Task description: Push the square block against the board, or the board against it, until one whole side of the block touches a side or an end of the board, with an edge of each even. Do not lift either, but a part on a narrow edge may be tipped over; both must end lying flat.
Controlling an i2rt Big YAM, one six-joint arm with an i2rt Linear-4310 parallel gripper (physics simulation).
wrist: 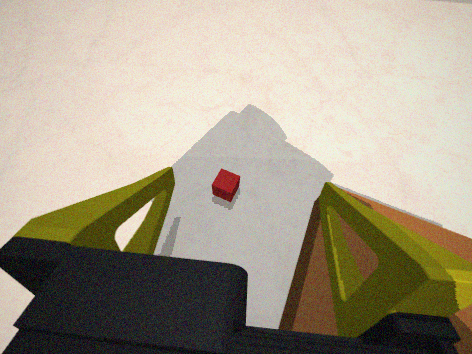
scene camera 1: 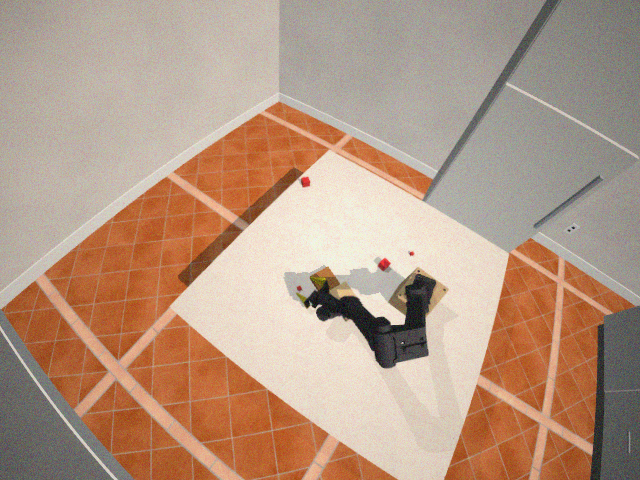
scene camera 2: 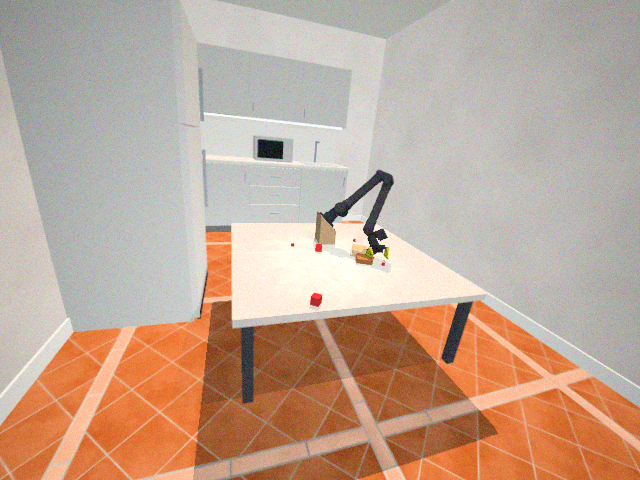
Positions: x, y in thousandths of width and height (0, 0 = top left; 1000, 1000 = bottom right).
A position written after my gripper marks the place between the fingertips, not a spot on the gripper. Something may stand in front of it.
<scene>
My gripper (wrist: 524, 516) is open and touches a brown square block (wrist: 656, 871).
</scene>
